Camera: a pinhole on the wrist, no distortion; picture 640 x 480 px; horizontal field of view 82.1 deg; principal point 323.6 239.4 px. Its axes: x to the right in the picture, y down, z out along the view. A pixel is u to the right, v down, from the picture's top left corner.
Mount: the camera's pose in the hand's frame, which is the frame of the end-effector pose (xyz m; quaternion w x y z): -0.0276 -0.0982 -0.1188 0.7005 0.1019 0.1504 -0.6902
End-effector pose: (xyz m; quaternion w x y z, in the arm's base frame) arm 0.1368 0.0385 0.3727 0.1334 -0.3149 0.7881 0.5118
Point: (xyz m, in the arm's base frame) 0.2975 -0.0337 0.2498
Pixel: 542 201
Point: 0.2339 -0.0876 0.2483
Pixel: outside the picture
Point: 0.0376 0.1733 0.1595
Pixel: 136 410
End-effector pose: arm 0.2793 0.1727 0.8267 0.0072 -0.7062 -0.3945 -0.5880
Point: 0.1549 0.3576 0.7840
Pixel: 488 432
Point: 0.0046 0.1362 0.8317
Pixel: behind the camera
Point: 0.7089 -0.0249 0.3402
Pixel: outside the picture
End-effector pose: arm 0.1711 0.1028 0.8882 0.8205 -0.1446 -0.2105 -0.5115
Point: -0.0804 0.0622 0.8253
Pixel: 600 23
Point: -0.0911 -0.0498 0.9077
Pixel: 620 320
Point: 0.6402 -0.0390 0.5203
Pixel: behind the camera
